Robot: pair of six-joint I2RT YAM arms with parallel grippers.
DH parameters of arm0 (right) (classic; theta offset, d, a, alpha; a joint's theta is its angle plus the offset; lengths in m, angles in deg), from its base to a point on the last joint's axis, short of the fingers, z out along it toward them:
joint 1: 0 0.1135 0.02 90
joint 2: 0 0 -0.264 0
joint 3: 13.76 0 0.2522 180
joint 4: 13.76 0 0.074 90
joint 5: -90 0 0 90
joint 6: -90 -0.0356 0 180
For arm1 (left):
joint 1: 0 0.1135 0.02 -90
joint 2: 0 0 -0.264 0
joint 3: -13.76 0 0.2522 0
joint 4: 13.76 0 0.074 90
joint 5: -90 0 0 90
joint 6: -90 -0.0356 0 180
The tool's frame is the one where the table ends.
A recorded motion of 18 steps. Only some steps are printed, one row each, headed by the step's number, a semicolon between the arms.
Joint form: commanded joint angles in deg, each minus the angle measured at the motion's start. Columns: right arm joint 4, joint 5, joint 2, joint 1, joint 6, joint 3; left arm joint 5, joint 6, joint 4, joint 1, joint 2, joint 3.
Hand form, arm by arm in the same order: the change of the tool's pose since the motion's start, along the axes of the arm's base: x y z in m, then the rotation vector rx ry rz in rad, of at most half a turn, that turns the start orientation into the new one. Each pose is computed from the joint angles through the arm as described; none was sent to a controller.
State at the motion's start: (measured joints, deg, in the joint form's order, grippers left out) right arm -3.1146 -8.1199 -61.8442 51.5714 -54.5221 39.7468; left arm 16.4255 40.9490 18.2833 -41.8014 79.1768 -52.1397
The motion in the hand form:
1: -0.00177 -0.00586 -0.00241 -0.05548 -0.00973 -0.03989; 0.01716 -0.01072 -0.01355 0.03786 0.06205 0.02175
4: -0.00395 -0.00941 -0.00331 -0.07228 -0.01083 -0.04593; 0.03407 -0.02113 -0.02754 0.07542 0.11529 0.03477
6: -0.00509 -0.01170 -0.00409 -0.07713 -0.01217 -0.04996; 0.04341 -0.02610 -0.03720 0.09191 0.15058 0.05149
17: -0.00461 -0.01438 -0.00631 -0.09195 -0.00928 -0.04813; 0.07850 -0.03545 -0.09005 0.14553 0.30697 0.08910
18: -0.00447 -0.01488 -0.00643 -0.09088 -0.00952 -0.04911; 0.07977 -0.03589 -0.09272 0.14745 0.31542 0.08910
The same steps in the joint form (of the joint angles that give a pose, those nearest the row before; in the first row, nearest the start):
1: 2.67 -2.86 1.15 -0.12 1.55 -0.37; -0.13 0.97 1.59 0.65 6.41 -3.62
4: 3.85 -3.37 2.14 -0.17 2.05 -0.80; -0.34 1.34 2.99 1.24 12.59 -7.39
6: 4.19 -3.58 2.77 -0.27 2.23 -1.21; -0.46 2.17 3.92 1.63 16.11 -9.45
17: 4.78 -3.11 3.09 -0.84 2.84 -1.60; -3.43 3.56 5.54 4.27 29.89 -15.66
18: 4.72 -3.04 3.17 -0.95 2.84 -1.69; -3.67 3.60 5.65 4.36 30.52 -15.95

